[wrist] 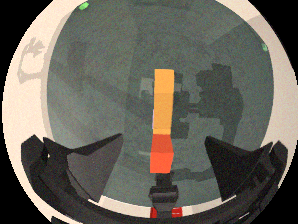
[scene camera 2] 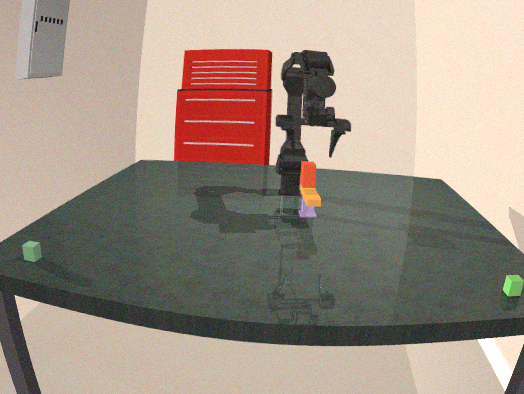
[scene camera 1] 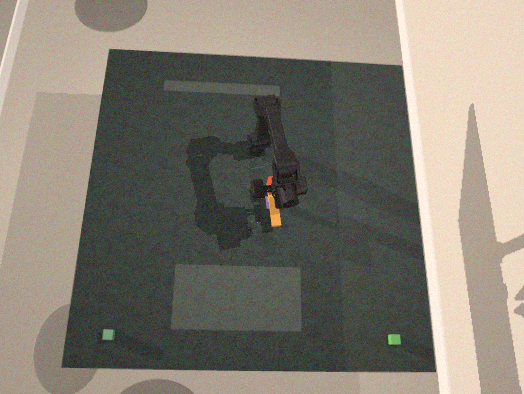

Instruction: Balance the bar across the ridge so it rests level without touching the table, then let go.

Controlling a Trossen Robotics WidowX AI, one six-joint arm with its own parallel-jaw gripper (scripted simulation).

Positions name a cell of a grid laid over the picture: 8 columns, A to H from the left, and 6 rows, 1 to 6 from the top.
My gripper (scene camera 2: E3) is open and holds nothing. Also in view: a bar (wrist: E5).
My gripper is seen too in the wrist view (wrist: E4).
